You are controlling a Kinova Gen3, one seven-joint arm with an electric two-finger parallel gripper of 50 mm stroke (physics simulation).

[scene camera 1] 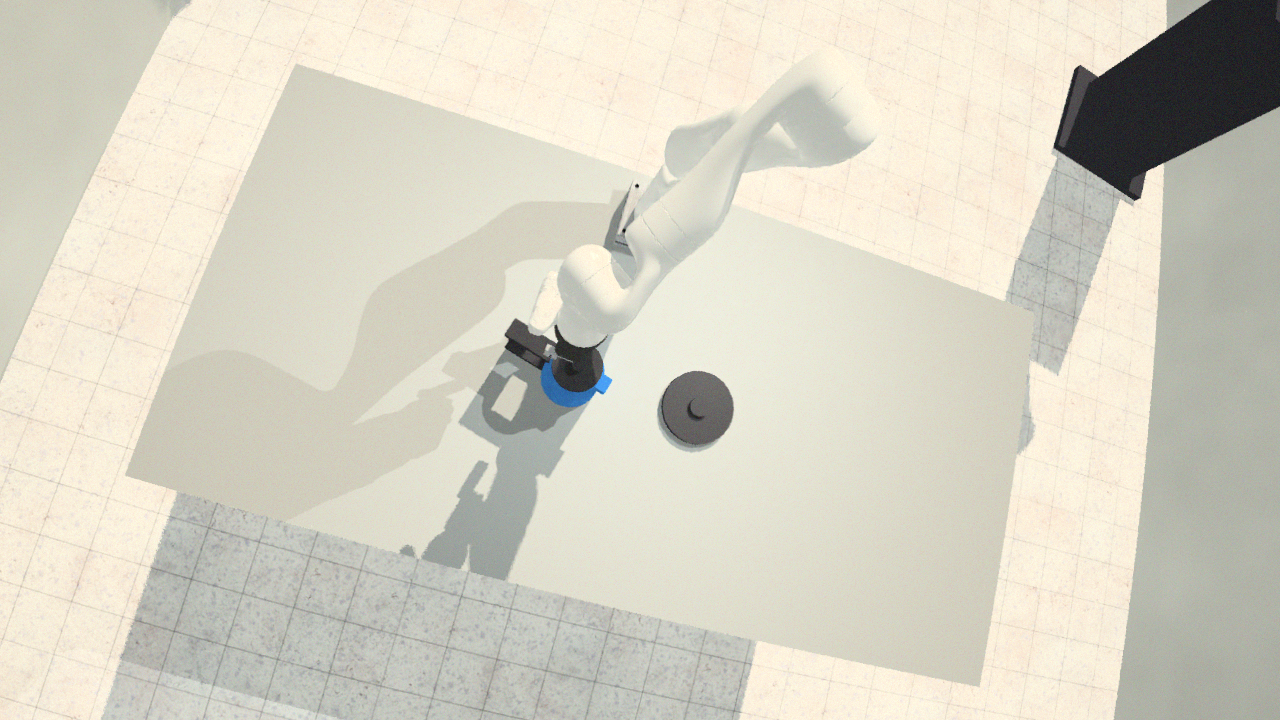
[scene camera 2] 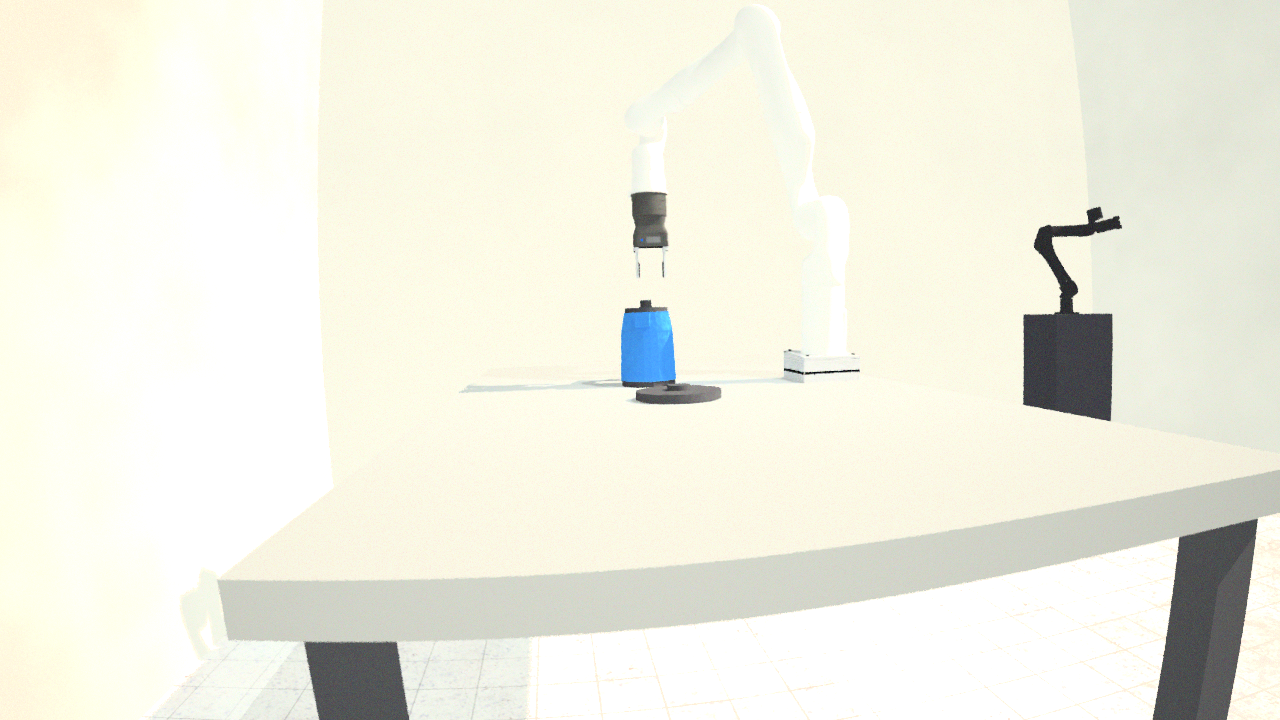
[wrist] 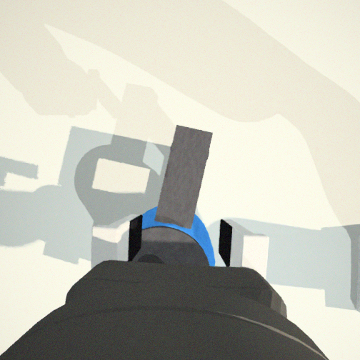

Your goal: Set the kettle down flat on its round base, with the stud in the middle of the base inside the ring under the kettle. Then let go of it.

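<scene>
The blue kettle (scene camera 1: pixel 565 390) (scene camera 2: pixel 646 347) (wrist: pixel 204 235) stands upright on the table, apart from the base. Its dark handle (scene camera 1: pixel 528 342) (wrist: pixel 184 175) points up and left in scene camera 1, opposite the short blue spout (scene camera 1: pixel 604 384). The ring under it is hidden. The round dark base (scene camera 1: pixel 680 425) (scene camera 2: pixel 653 394) lies flat on the table, right of the kettle in scene camera 1, with a stud (scene camera 1: pixel 698 408) (scene camera 2: pixel 678 386) in its middle. My gripper (scene camera 2: pixel 650 274) (wrist: pixel 180 233) is open and empty, pointing down a little above the knob (scene camera 2: pixel 645 303) on the kettle's dark lid.
The grey-white table (scene camera 1: pixel 850 537) (scene camera 2: pixel 671 501) carries the kettle, the base and the arm's white foot (scene camera 2: pixel 821 367). A black pedestal (scene camera 1: pixel 1172 98) (scene camera 2: pixel 1067 367) with a small black arm (scene camera 2: pixel 1056 259) stands beyond the table. The arm's shadows fall across the table.
</scene>
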